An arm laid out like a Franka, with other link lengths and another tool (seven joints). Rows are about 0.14 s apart.
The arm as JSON. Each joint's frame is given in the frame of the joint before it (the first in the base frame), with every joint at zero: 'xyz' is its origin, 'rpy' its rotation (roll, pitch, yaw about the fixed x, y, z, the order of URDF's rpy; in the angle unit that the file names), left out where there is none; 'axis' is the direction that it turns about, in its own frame. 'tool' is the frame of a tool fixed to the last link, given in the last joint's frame.
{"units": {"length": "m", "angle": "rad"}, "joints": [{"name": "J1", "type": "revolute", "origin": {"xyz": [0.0, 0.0, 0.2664]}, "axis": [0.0, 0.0, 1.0]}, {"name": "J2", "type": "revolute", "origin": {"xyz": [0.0, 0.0, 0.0], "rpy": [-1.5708, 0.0, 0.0]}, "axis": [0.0, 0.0, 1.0]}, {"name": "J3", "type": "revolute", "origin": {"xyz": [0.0, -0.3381, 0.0], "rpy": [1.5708, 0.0, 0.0]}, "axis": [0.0, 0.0, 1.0]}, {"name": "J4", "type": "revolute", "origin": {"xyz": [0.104, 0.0, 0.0], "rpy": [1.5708, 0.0, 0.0]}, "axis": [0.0, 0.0, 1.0]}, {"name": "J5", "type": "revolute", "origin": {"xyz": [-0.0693, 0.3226, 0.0], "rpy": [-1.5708, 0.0, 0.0]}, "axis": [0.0, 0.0, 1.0]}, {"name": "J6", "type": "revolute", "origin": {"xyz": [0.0, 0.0, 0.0], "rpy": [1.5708, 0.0, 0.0]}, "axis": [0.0, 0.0, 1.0]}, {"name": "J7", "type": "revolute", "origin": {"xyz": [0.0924, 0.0, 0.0], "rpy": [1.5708, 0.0, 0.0]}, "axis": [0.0, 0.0, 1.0]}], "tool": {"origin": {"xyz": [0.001, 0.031, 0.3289], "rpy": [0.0, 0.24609, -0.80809]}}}
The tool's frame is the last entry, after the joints.
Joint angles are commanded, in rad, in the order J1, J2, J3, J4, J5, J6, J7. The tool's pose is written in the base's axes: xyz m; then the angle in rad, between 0 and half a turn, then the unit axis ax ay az. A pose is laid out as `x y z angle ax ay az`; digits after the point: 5 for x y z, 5 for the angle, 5 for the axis.
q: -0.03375, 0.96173, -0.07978, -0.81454, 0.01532, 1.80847, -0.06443
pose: 0.76728 -0.10152 0.05380 3.10695 -0.91516 -0.38585 -0.11666
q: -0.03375, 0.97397, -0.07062, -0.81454, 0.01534, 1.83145, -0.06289
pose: 0.77261 -0.09627 0.04627 3.10496 -0.91354 -0.38775 -0.12284
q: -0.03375, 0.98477, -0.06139, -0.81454, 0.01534, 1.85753, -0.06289
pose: 0.77917 -0.09100 0.04027 3.10462 -0.91131 -0.39032 -0.13102
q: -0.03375, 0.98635, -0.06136, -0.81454, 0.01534, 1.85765, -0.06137
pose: 0.77880 -0.09097 0.03904 3.10413 -0.91169 -0.38962 -0.13043
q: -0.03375, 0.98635, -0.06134, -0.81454, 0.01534, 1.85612, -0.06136
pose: 0.77831 -0.09093 0.03887 3.10343 -0.91181 -0.38958 -0.12976
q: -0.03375, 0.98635, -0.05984, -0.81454, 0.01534, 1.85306, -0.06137
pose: 0.77741 -0.08994 0.03844 3.10083 -0.91187 -0.38979 -0.12867
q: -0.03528, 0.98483, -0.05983, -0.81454, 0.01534, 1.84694, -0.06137
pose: 0.77564 -0.09102 0.03894 3.09891 -0.91251 -0.38894 -0.12668
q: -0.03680, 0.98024, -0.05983, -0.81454, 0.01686, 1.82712, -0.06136
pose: 0.77013 -0.09140 0.04029 3.09087 -0.91399 -0.38747 -0.12038
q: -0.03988, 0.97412, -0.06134, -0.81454, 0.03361, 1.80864, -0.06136
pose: 0.76540 -0.08939 0.04252 3.07274 -0.91620 -0.38275 -0.11863
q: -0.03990, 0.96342, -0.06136, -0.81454, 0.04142, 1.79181, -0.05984
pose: 0.76237 -0.08676 0.04876 3.06322 -0.91718 -0.38064 -0.11788
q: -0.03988, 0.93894, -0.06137, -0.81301, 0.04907, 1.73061, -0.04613
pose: 0.74768 -0.08297 0.06195 3.04146 -0.92218 -0.37233 -0.10467
